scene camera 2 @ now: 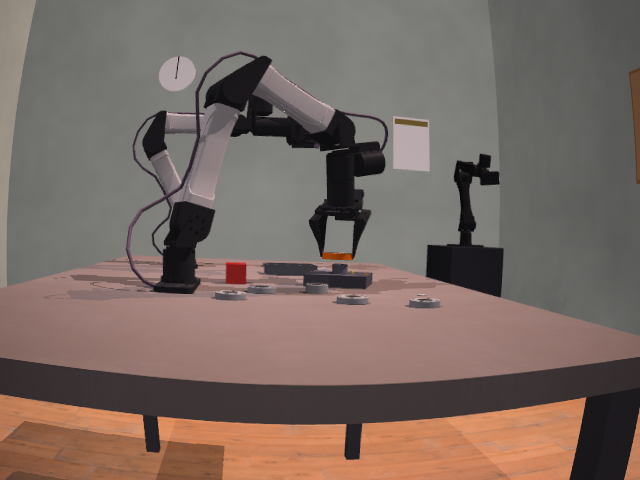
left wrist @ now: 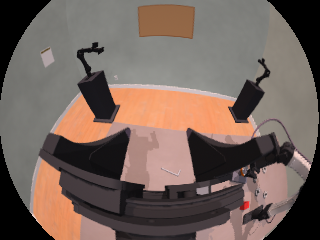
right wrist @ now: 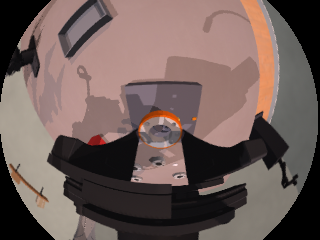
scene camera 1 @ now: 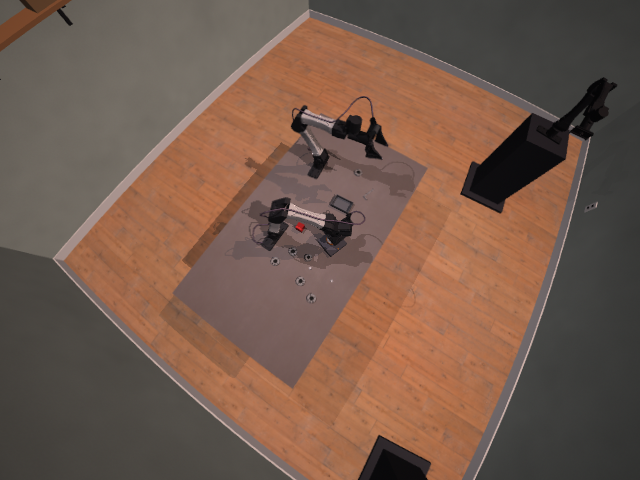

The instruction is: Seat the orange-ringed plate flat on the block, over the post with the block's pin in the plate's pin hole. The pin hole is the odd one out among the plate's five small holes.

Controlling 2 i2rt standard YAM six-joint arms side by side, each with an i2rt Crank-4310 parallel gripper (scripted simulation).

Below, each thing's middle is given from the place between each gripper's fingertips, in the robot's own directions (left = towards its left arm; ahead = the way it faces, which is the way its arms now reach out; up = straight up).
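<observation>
As seen from my right hand, the orange-ringed plate [right wrist: 154, 118] is 10 mm below, while the dark block [scene camera 2: 337, 278] is 40 mm below, 10 mm to the right and 30 mm ahead.
From my left hand, the dark block is 340 mm below, 470 mm to the right and 30 mm behind, and the orange-ringed plate is 300 mm below, 460 mm to the right and 60 mm behind.
</observation>
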